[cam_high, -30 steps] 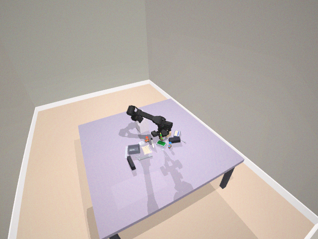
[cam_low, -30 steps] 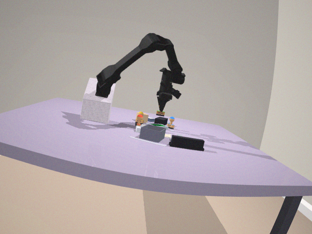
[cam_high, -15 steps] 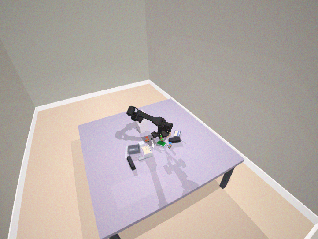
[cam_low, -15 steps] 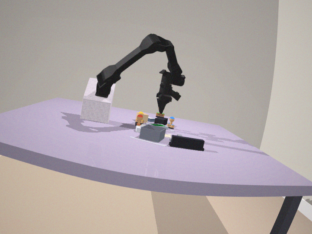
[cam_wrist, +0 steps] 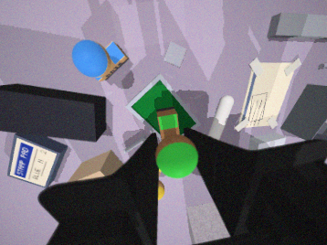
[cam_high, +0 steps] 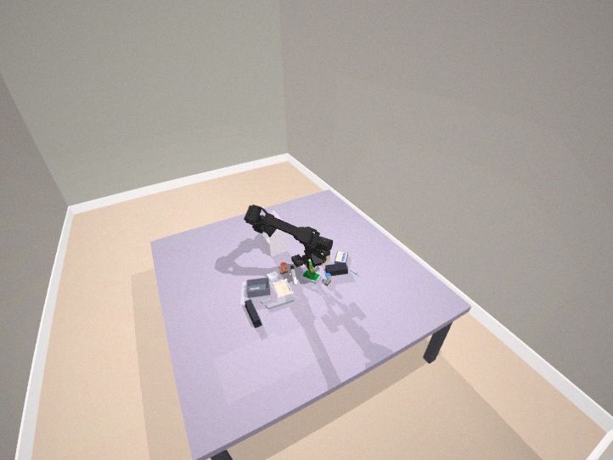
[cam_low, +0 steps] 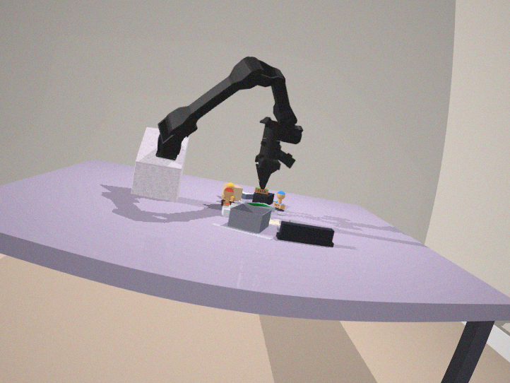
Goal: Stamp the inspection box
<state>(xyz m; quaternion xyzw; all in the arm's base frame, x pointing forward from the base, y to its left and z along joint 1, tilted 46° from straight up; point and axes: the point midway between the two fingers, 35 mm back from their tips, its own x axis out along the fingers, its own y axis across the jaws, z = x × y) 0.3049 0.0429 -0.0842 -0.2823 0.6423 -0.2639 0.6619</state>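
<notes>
Right now my gripper tip is 60 mm above the green ink pad. The rest, counted from my gripper tip: blue-knobbed stamp 70 mm ahead, 60 mm to the left, 50 mm below; then yellow-knobbed stamp 100 mm behind, 30 mm to the left, 50 mm below; then green-knobbed stamp right at my gripper tip.
</notes>
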